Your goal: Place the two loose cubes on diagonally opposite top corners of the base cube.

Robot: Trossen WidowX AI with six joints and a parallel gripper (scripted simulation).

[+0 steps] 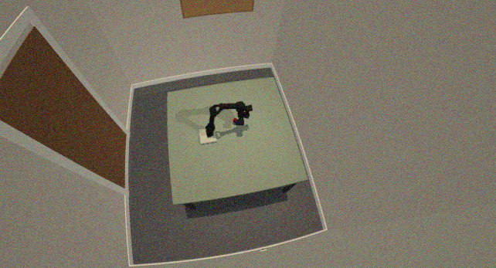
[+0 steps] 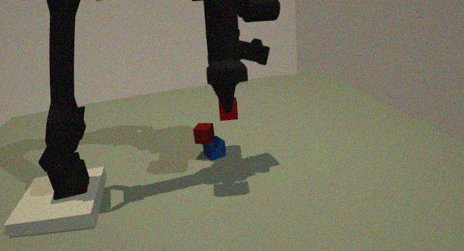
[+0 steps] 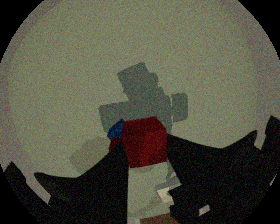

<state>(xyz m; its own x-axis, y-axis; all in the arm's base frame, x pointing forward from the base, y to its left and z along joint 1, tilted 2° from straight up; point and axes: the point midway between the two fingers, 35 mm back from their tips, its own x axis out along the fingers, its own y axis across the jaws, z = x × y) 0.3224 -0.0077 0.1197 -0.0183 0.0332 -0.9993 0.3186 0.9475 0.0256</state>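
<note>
Now: the blue base cube 2 cm behind my gripper tip, 5 cm to the left of it and 10 cm below it.
</note>
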